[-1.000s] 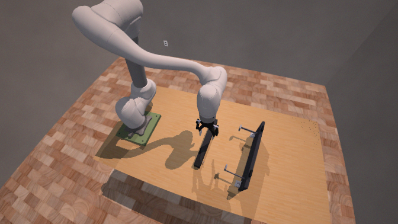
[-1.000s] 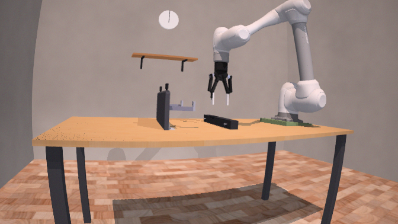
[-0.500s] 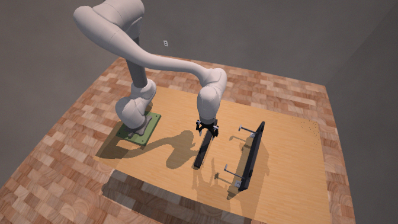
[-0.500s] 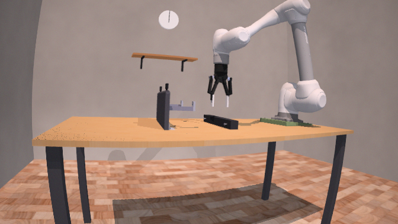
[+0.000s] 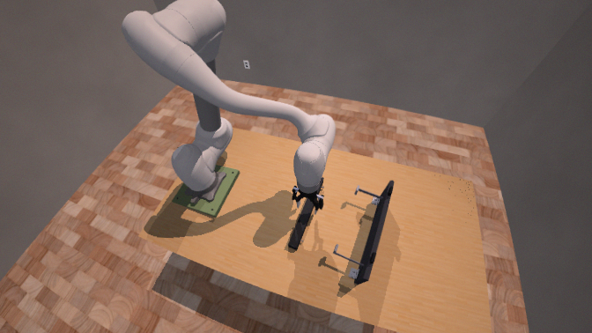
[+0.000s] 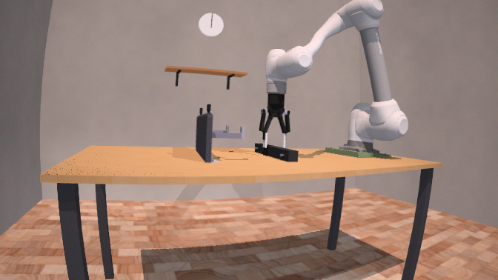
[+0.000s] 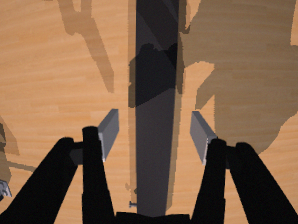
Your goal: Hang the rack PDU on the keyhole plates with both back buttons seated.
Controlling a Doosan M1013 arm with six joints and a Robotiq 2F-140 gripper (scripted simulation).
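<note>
Right now the rack PDU is 40 mm below my hand and 20 mm ahead of it. The rest, counted from my hand: dark upright panel (320 mm ahead, 50 mm to the right, 20 mm above).
</note>
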